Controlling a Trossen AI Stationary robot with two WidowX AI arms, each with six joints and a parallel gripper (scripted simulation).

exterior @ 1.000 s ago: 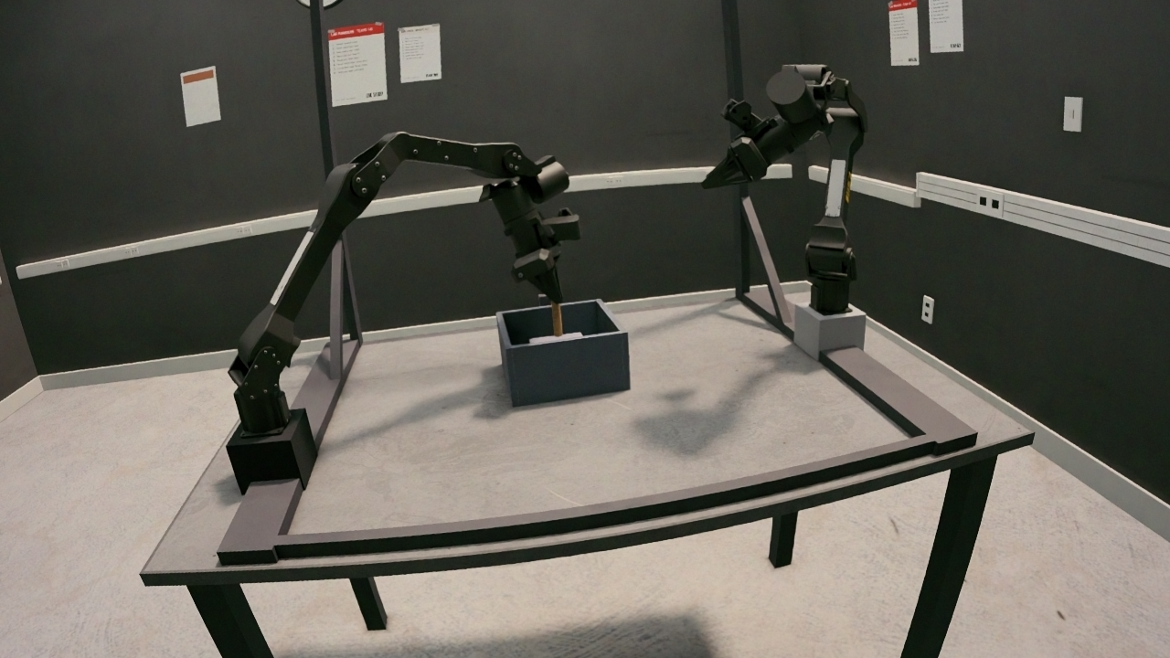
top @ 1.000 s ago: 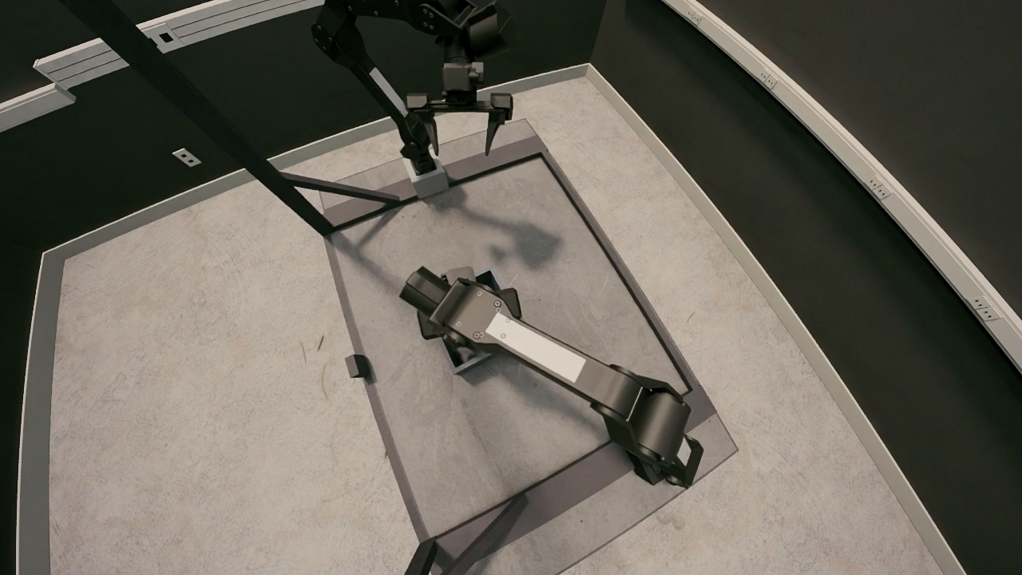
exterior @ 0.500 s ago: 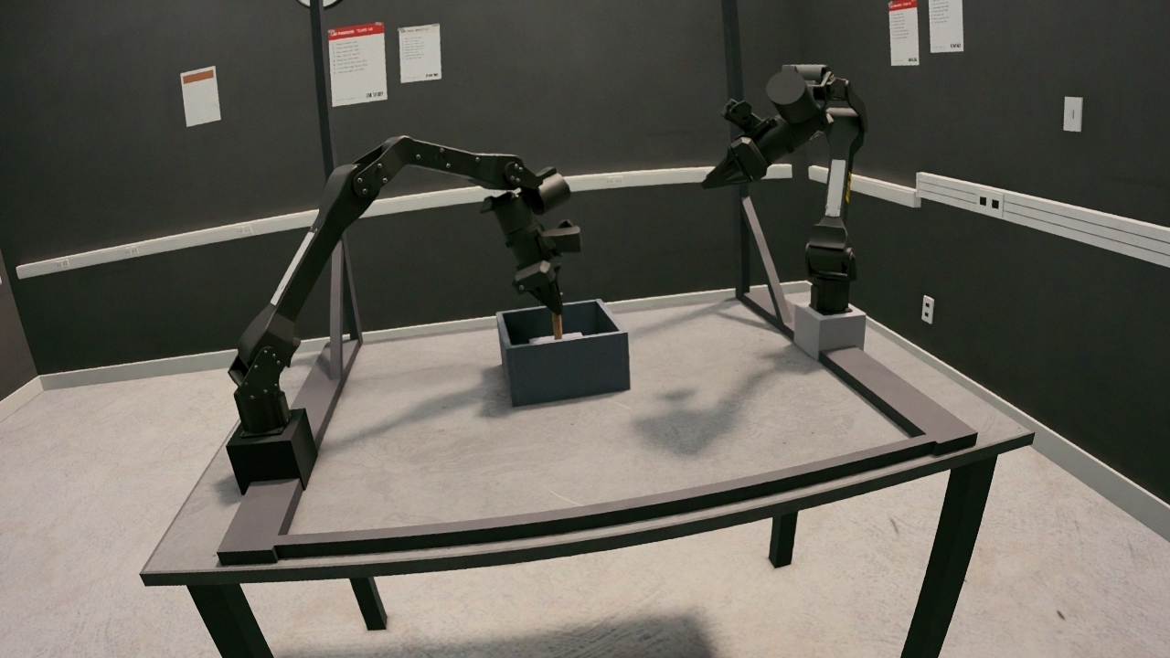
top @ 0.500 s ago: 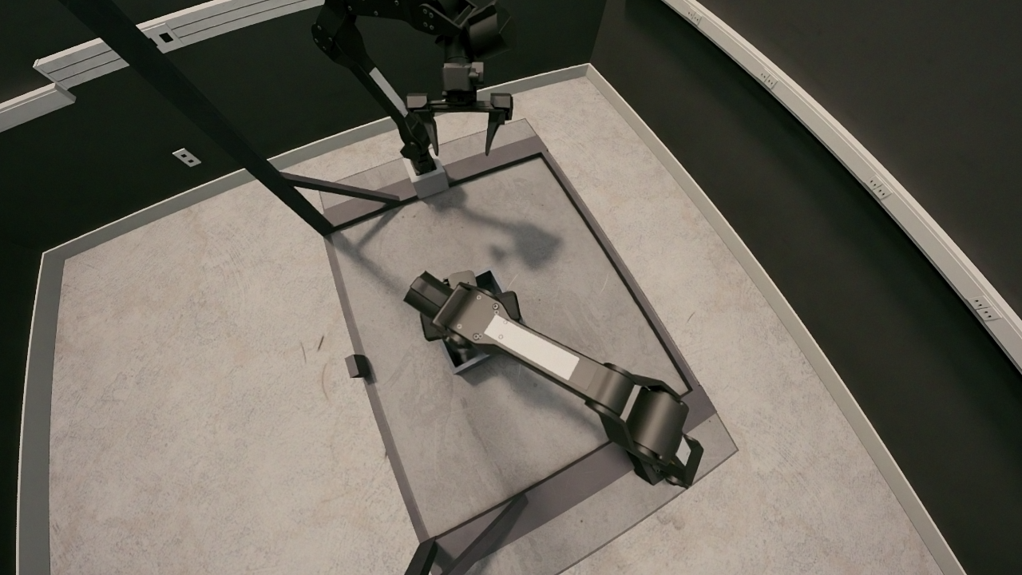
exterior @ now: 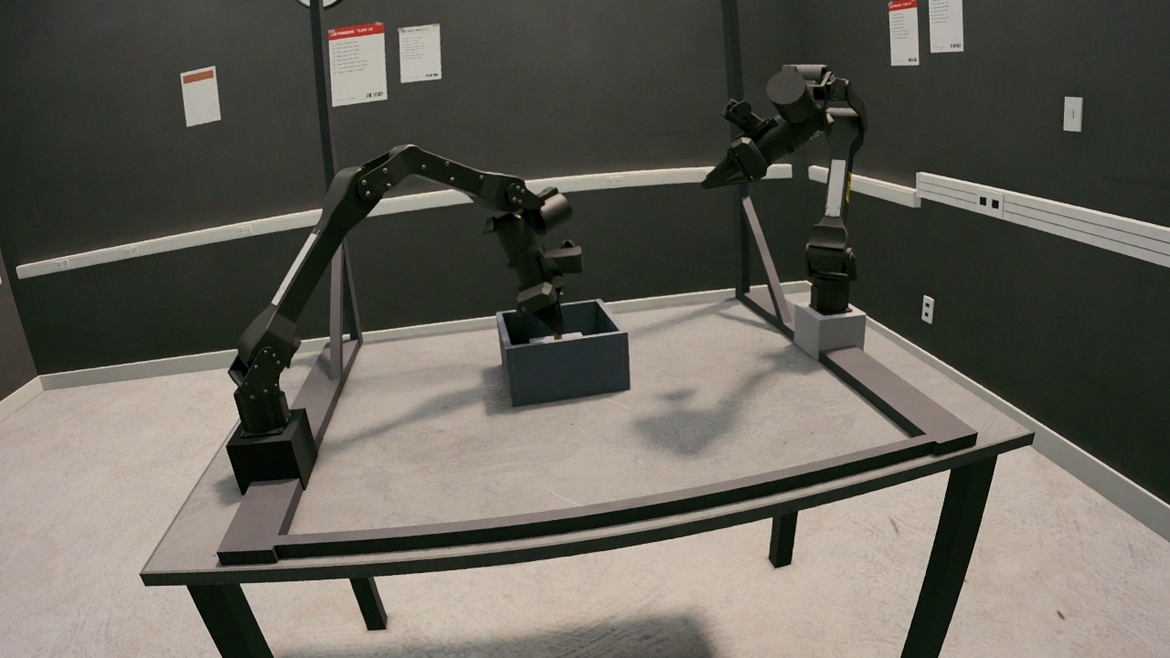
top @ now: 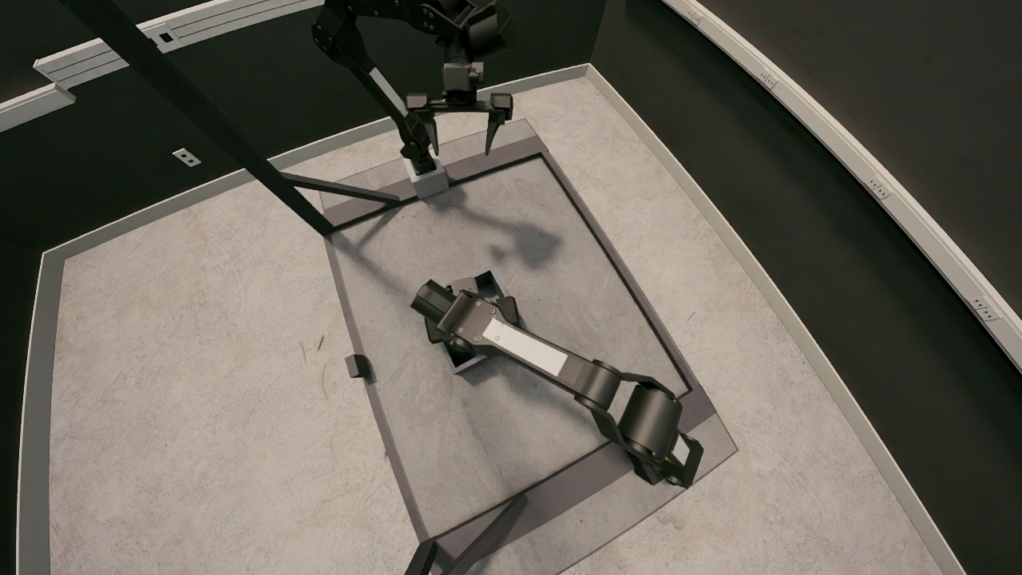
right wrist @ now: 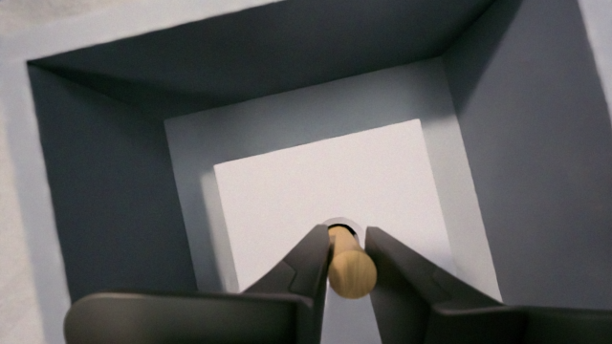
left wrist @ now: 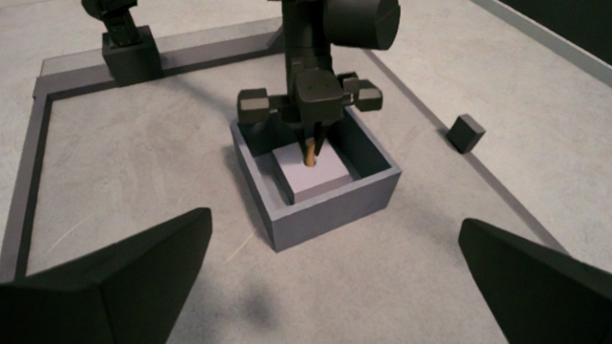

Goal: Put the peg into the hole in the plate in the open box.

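Right now my right hand is 5 cm above the wooden peg. The rest, counted from my right hand: pale plate 7 cm below; blue-grey box 8 cm below.
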